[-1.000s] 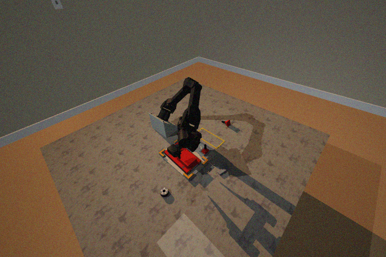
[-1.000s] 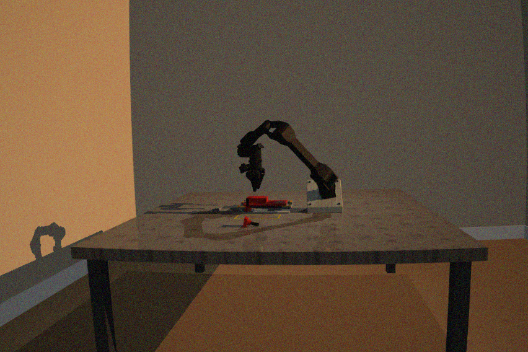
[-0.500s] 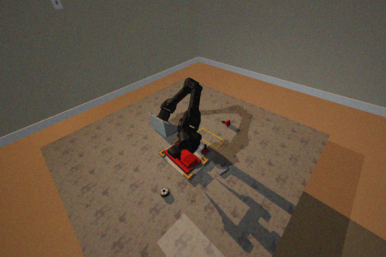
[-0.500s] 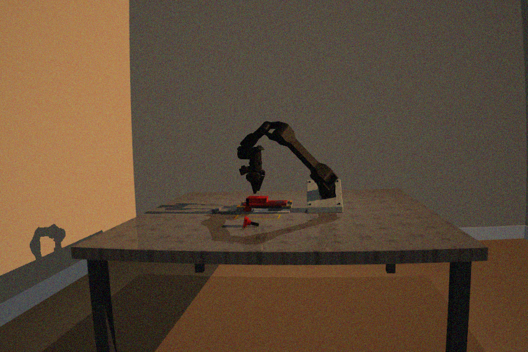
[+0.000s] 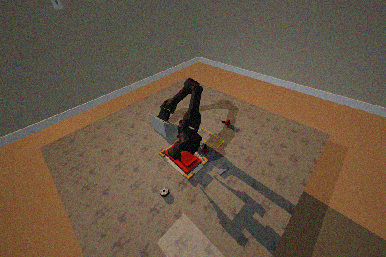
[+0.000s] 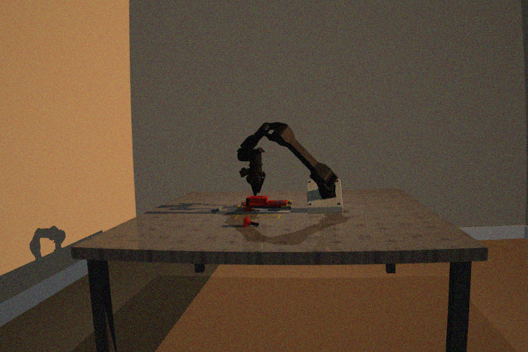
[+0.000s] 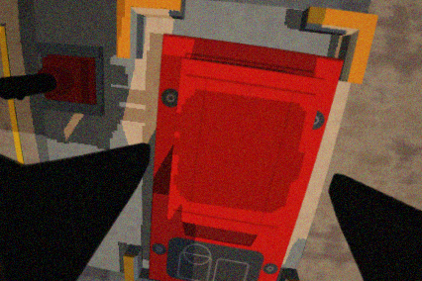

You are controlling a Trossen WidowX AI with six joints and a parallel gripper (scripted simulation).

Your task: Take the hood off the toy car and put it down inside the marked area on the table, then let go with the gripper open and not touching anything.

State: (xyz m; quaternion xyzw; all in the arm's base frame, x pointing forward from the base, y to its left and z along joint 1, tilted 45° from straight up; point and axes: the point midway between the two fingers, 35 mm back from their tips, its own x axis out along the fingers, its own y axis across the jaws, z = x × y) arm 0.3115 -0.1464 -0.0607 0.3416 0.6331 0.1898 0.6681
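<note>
My gripper tip is 2 cm above the hood. From my gripper tip the other things lie so: wheel: 1 cm ahead, 20 cm to the right, 5 cm below.
</note>
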